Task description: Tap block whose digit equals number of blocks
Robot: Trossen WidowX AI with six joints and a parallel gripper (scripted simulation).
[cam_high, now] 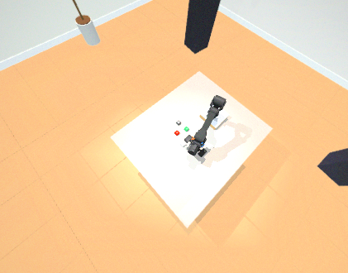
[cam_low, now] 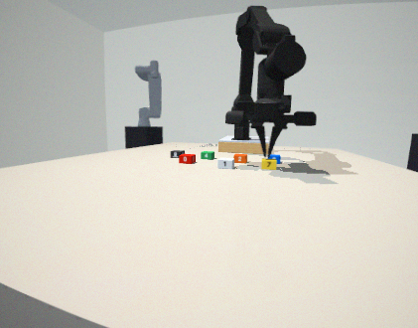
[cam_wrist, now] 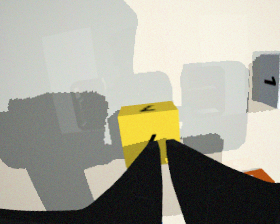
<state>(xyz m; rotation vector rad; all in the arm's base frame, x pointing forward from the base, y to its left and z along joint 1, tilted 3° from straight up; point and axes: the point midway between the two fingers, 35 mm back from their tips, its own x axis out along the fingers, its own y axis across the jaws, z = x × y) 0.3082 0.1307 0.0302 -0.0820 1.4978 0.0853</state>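
Right now my gripper tip is 1 cm to the right of the yellow block and 1 cm above it. From my gripper tip the other things lie so: blue block 9 cm behind, 1 cm to the left, 1 cm below; then white block 8 cm to the right, 4 cm ahead, 1 cm below; then orange block 7 cm to the right, 5 cm behind, 1 cm below.
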